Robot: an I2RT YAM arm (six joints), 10 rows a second.
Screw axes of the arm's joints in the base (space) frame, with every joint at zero. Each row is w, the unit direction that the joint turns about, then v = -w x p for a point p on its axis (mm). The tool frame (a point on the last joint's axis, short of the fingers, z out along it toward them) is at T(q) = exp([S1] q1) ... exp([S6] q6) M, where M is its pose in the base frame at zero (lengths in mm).
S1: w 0 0 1 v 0 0 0
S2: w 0 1 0 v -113.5 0 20
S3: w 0 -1 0 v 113.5 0 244
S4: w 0 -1 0 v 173.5 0 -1
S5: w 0 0 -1 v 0 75 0
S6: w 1 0 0 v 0 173.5 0
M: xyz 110.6 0 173.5 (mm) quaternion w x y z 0.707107 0 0.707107 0
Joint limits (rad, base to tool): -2.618..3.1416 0..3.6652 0..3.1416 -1.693..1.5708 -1.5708..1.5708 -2.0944..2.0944
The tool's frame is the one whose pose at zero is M.
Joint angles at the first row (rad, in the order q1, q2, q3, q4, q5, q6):
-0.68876, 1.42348, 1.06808, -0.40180, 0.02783, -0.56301
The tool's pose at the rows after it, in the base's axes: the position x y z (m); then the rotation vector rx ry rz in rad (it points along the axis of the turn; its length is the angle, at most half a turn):
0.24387 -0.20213 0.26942 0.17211 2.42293 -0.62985
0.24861 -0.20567 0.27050 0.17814 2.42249 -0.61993
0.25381 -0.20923 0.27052 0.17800 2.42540 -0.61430
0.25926 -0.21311 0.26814 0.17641 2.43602 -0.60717
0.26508 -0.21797 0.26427 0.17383 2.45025 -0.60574
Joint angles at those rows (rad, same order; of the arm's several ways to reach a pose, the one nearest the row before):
-0.68914, 1.44667, 1.08692, -0.40607, 0.02618, -0.55846
-0.68878, 1.46967, 1.11235, -0.41112, 0.02156, -0.55111
-0.68726, 1.49482, 1.13649, -0.41414, 0.01995, -0.54916
-0.68591, 1.52430, 1.15802, -0.41724, 0.01976, -0.54954
-0.68572, 1.55837, 1.17944, -0.41723, 0.02375, -0.55376

